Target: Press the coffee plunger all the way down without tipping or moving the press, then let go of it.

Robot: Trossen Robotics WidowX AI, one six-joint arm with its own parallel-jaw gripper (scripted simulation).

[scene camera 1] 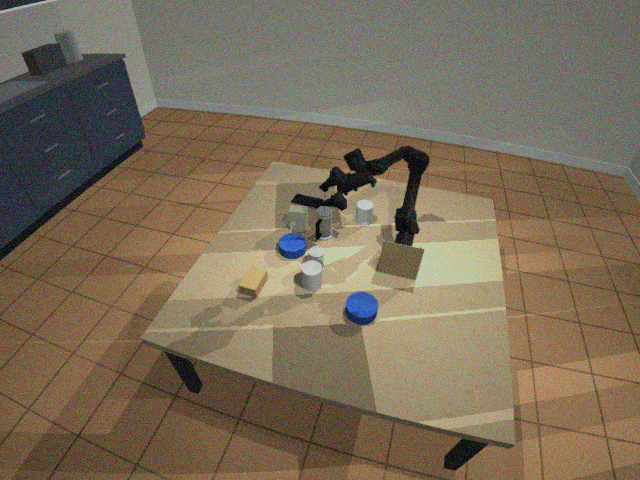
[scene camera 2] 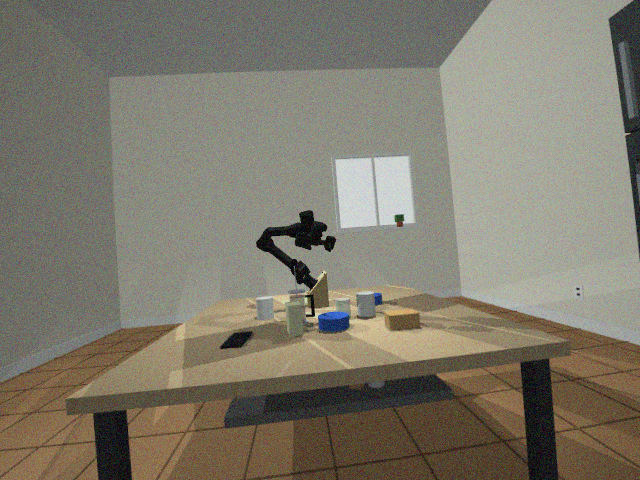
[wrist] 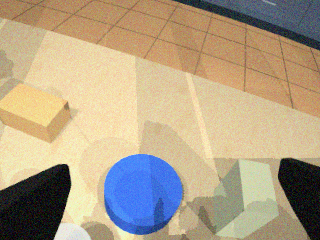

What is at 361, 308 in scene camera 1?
A blue disc.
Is my gripper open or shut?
Open.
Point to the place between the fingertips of my gripper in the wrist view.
177, 172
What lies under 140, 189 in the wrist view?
A blue disc.
